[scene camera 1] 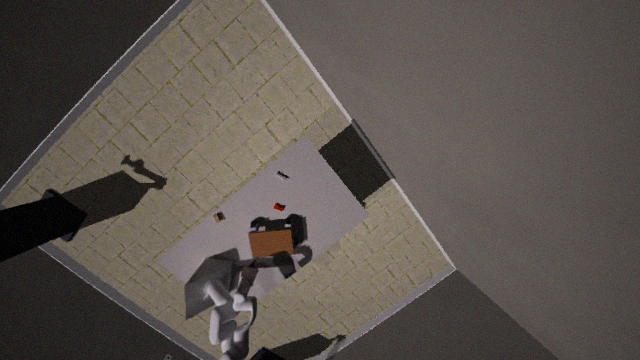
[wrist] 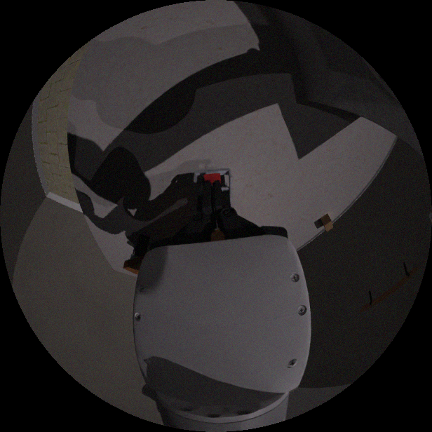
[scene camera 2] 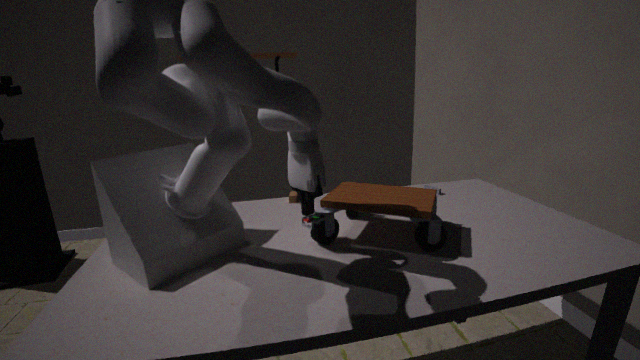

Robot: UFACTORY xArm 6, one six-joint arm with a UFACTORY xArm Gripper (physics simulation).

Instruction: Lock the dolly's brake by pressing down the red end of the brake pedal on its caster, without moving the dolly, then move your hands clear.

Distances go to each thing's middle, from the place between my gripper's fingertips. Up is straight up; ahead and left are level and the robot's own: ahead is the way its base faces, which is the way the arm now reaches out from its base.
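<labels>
Here is the dolly (scene camera 2: 419, 205), 21 cm ahead of my hand. It is also 3 cm to the left of my hand, and 5 cm below it.
</labels>
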